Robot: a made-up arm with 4 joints. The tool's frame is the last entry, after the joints. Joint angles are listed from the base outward.
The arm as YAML. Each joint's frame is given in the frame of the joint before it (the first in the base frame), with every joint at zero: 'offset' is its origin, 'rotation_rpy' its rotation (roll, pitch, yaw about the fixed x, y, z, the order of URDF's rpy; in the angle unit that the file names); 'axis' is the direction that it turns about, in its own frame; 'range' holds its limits. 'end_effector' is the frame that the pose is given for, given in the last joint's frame.
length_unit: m
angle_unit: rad
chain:
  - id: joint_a
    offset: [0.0, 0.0, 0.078]
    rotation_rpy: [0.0, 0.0, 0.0]
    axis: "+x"
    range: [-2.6, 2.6]
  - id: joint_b
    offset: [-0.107, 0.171, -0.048]
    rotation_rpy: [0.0, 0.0, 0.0]
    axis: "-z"
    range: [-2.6, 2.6]
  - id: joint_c
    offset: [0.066, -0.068, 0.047]
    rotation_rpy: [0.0, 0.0, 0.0]
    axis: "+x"
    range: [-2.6, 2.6]
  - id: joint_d
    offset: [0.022, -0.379, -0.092]
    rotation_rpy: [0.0, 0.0, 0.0]
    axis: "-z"
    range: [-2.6, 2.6]
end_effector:
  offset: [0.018, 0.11, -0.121]
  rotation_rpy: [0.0, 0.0, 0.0]
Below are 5 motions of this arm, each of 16 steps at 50 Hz.
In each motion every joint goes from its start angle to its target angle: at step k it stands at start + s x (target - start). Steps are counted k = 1, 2, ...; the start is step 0. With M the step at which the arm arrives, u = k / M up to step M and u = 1 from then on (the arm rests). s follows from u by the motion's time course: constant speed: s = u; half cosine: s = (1 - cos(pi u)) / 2; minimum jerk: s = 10 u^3 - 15 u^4 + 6 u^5.
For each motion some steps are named. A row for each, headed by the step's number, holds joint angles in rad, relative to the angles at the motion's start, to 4 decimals.
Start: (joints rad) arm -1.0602 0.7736 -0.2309 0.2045
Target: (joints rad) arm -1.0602 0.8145 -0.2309 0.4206
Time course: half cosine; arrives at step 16
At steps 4, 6, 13, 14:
4: 0.0000 0.0060 0.0000 0.0316
6: 0.0000 0.0126 0.0000 0.0667
13: 0.0000 0.0375 0.0000 0.1979
14: 0.0000 0.0393 0.0000 0.2079

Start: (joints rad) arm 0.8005 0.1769 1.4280 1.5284
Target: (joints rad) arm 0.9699 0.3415 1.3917 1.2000
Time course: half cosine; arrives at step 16
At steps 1, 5, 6, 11, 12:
1: 0.0016 0.0016 -0.0003 -0.0032
5: 0.0376 0.0366 -0.0081 -0.0730
6: 0.0523 0.0508 -0.0112 -0.1014
11: 0.1318 0.1280 -0.0282 -0.2554
12: 0.1446 0.1405 -0.0310 -0.2803

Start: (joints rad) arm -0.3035 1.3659 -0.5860 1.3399
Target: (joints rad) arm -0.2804 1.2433 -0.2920 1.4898
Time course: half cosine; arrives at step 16
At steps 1, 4, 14, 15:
1: 0.0002 -0.0012 0.0028 0.0014
4: 0.0034 -0.0180 0.0431 0.0220
14: 0.0222 -0.1179 0.2828 0.1442
15: 0.0229 -0.1214 0.2912 0.1485

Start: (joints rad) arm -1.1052 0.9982 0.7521 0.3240
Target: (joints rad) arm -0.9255 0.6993 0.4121 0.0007
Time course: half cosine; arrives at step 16
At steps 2, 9, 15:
2: 0.0068 -0.0114 -0.0129 -0.0123
9: 0.1074 -0.1786 -0.2032 -0.1932
15: 0.1780 -0.2960 -0.3367 -0.3202

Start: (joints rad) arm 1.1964 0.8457 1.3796 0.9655
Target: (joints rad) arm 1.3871 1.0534 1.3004 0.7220
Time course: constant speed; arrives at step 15
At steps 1, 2, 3, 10, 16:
1: 0.0127 0.0138 -0.0053 -0.0162
2: 0.0254 0.0277 -0.0106 -0.0325
3: 0.0381 0.0415 -0.0158 -0.0487
10: 0.1271 0.1385 -0.0528 -0.1623
16: 0.1907 0.2077 -0.0792 -0.2435

